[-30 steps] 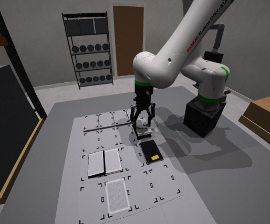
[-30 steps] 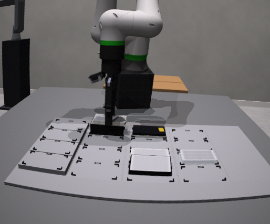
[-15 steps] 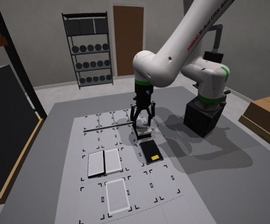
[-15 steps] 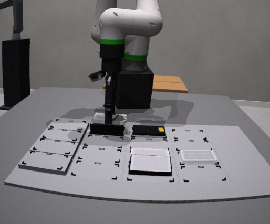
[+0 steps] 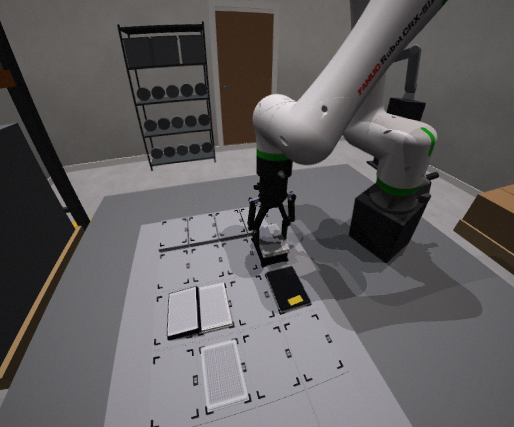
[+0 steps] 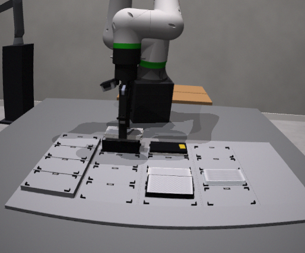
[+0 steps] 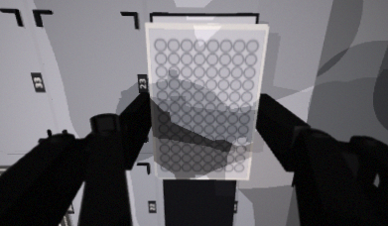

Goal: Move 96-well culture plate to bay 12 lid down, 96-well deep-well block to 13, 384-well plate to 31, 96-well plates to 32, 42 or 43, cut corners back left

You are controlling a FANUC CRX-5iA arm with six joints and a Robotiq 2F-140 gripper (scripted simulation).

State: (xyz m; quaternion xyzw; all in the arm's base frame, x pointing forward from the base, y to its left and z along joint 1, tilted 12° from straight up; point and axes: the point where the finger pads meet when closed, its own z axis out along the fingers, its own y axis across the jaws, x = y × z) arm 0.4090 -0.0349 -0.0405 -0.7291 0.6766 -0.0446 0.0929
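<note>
Now: hand 1 cm to the left of the deep-well block and 6 cm above it. Also, from my hand: 384-well plate (19 cm ahead, 34 cm to the left, 7 cm below); black-rimmed 96-well plate (28 cm ahead, 18 cm to the left, 7 cm below).
</note>
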